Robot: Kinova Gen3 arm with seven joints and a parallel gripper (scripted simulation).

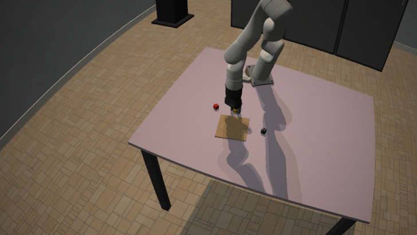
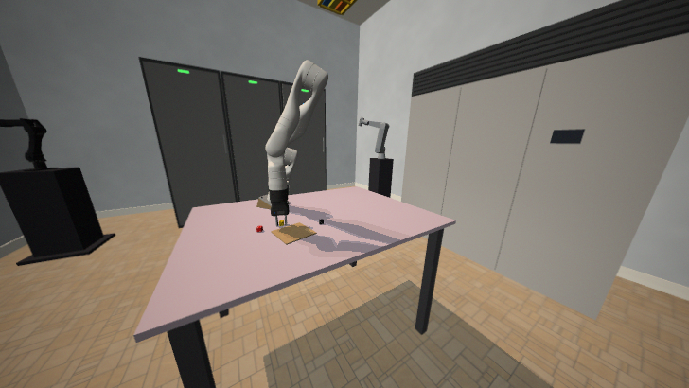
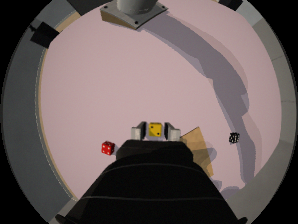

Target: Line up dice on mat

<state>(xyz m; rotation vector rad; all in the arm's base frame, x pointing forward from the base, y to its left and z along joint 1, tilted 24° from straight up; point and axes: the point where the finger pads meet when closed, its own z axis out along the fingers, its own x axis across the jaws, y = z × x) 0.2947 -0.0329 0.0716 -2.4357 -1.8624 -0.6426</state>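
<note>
Now: hand 1 cm above the yellow die. Round my hand: square mat: 10 cm ahead, 3 cm to the left, 2 cm below; black die: 6 cm ahead, 17 cm to the left, 1 cm below; red die: 2 cm ahead, 9 cm to the right, 1 cm below.
</note>
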